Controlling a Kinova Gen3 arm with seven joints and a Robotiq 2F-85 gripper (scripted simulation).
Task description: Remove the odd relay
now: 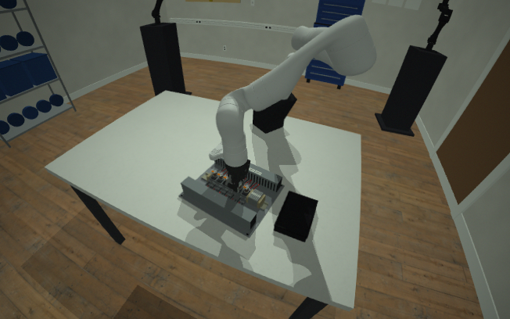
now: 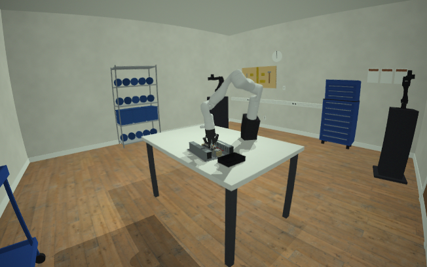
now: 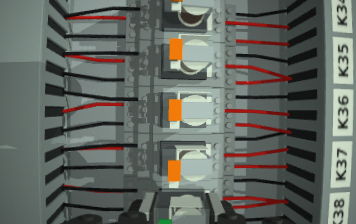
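Now: the relay 10 mm below my hand. The rest, counted from my hand: grey relay panel 30 mm to the right, 30 mm below, 10 mm behind; then black parts tray 220 mm to the left, 50 mm ahead, 40 mm below.
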